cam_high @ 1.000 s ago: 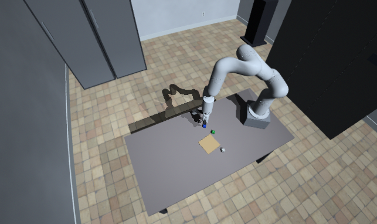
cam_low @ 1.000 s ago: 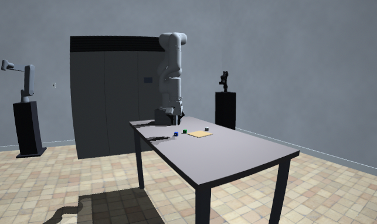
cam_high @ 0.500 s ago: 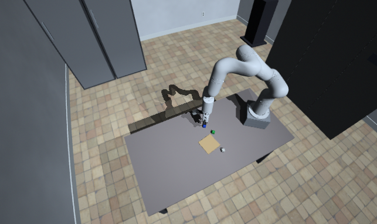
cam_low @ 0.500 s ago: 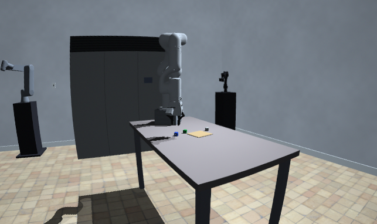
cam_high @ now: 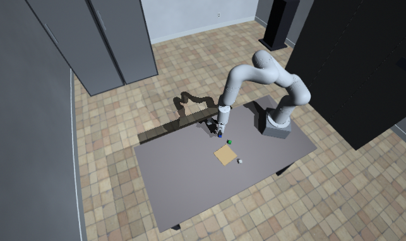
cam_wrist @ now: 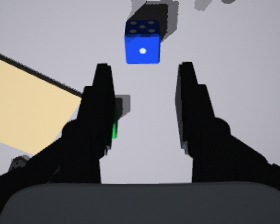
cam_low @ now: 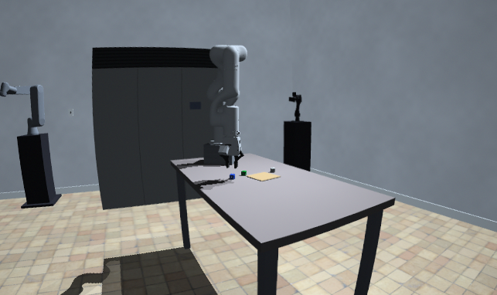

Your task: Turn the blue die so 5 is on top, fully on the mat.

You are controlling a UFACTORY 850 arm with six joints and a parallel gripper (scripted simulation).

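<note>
The blue die lies 70 mm below my hand. Round my hand: white die 280 mm to the left, 70 mm below, 40 mm behind; then green die 90 mm to the left, 70 mm below, 50 mm behind; then mat 170 mm to the left, 80 mm below, 40 mm ahead.
</note>
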